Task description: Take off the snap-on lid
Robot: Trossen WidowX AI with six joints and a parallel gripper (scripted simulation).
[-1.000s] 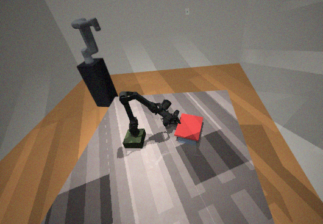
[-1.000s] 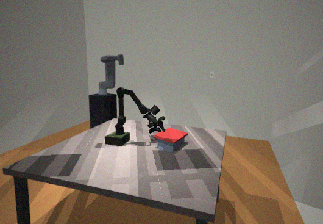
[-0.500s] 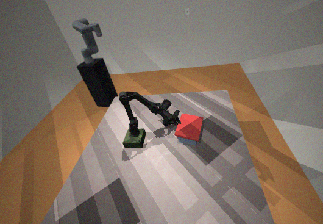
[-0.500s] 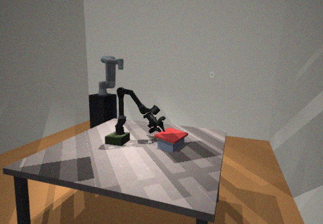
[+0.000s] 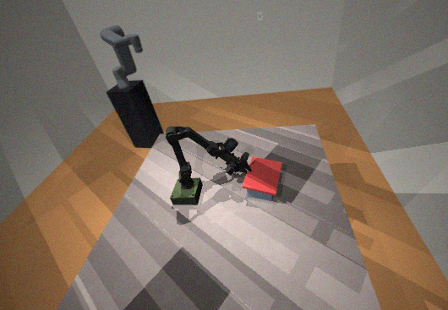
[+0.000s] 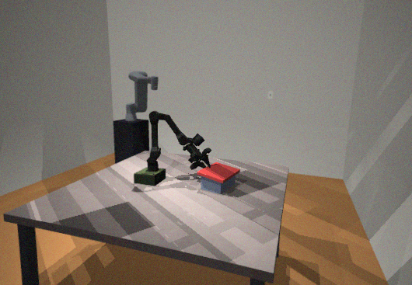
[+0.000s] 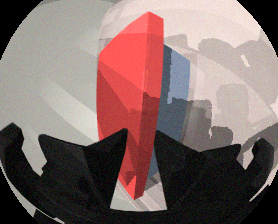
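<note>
Right now my gripper tip is 8 cm short of the lid. Also, from my gripper tip: storage box (7 cm ahead, 6 cm below).
</note>
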